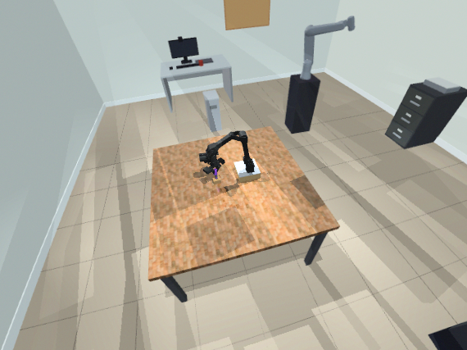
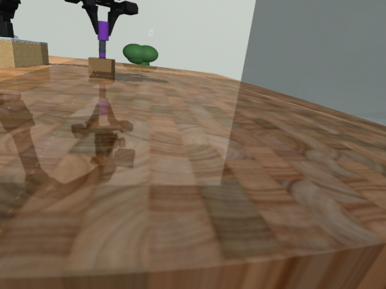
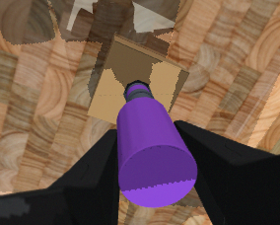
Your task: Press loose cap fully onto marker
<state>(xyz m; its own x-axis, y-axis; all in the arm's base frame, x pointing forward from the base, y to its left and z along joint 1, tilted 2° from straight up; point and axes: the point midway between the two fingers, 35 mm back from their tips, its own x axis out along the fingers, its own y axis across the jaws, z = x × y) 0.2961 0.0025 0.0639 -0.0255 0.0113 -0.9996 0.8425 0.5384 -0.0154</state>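
The holder block lies 80 mm below my gripper tip. The rest, counted from my gripper tip: purple cap 10 mm above.
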